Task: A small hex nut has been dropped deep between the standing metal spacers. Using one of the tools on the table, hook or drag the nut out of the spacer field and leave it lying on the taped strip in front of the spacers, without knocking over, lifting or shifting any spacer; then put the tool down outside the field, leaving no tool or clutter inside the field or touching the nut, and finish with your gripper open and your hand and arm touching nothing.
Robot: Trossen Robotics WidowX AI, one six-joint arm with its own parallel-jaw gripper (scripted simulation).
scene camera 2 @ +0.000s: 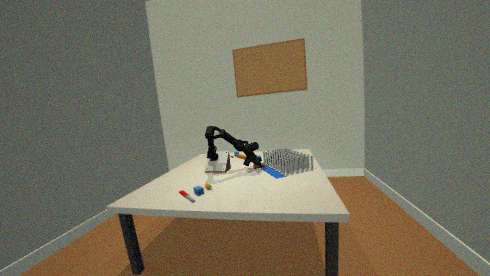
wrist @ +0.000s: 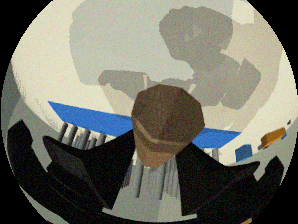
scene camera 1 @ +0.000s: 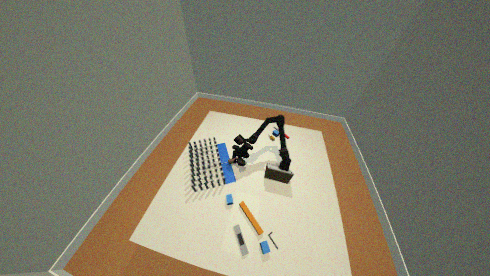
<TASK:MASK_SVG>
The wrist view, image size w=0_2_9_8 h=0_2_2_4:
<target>my gripper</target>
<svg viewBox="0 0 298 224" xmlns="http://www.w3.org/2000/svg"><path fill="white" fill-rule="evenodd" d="M7 135L9 163L17 184L20 184L33 200L40 202L40 205L63 218L68 224L241 224L250 217L253 221L277 192L285 169L282 161L275 155L266 165L265 175L257 181L253 175L261 164L259 161L226 167L190 143L174 157L177 160L180 180L178 184L181 214L190 216L197 213L197 217L176 222L133 221L102 212L102 208L112 210L122 180L128 173L126 171L136 149L133 129L122 133L116 139L109 140L108 143L86 151L61 143L51 136L43 136L44 147L52 160L47 167L48 172L33 151L31 132L23 119L12 125Z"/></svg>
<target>hook tool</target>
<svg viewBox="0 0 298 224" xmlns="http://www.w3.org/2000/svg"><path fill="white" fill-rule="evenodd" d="M184 88L166 84L153 85L153 87L146 89L146 91L138 93L136 101L134 101L132 111L134 143L136 143L137 159L141 161L142 165L145 165L145 168L160 168L161 164L165 164L166 161L177 155L181 149L184 149L186 145L192 143L194 137L205 128L201 104L189 92L186 92Z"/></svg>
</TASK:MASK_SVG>
